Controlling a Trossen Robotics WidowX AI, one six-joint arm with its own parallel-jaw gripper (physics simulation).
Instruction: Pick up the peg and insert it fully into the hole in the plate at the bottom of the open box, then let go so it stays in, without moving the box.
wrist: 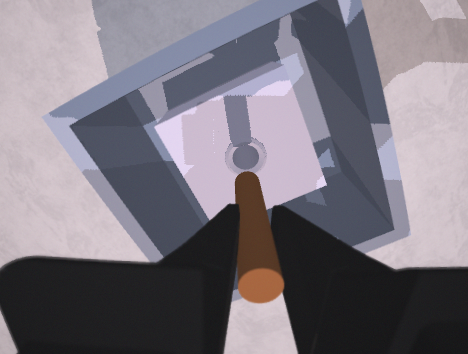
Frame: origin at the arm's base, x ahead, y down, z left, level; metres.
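Where they show: gripper, between the fingertips: [254, 215].
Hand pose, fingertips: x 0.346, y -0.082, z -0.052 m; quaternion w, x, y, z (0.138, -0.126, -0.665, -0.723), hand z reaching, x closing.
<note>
After its pixels a point has its place.
My gripper [254, 215] @(x 0.346, y -0.082, z -0.052 m) is shut on the brown round peg [252, 230] @(x 0.348, y -0.093, z -0.053 m), whose orange end faces the camera and whose far end points down into the open box. The grey-blue box [165, 57] @(x 0.363, y -0.037, z -0.117 m) fills the upper and middle part of the view, turned at an angle. The pale plate [287, 125] @(x 0.313, y 0.003, z -0.055 m) lies at its bottom. The round hole [245, 157] with a light rim shows in the plate, right beside the peg's far end in the view. The peg's far end looks above the plate, and the hole is in full view. The near wall is partly hidden by the fingers.
The box walls stand around the peg and fingertips, with the right wall [345, 115] @(x 0.276, y -0.001, z -0.050 m) and the left wall [135, 185] @(x 0.418, y -0.014, z -0.055 m) sloping up in view. A mottled pale table top [35, 200] @(x 0.558, y 0.060, z -0.047 m) surrounds the box. Shadows fall on the plate and behind the box.
</note>
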